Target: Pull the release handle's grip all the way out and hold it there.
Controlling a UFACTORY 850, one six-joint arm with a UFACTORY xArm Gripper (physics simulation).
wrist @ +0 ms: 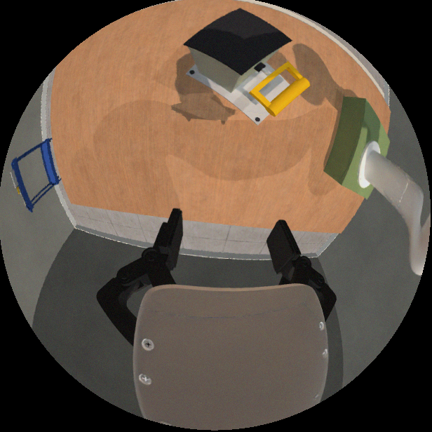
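Note:
The release handle is a yellow frame with a thick round grip (pixel 291 97) along its outer side, in the upper right of the wrist view. Its frame joins a light grey base plate (pixel 236 99) beside a beige housing with a black top (pixel 239 39). How far out the grip stands cannot be told exactly. My gripper (pixel 229 226) is open with nothing between its fingers. It is well apart from the handle, which lies farther up and to the right in the view.
A green block (pixel 352 135) at the right carries the pale robot arm (pixel 400 180), close to the handle. A blue cart frame (pixel 50 162) stands beyond the left edge of the wooden surface (pixel 125 165). A shadow falls near the plate.

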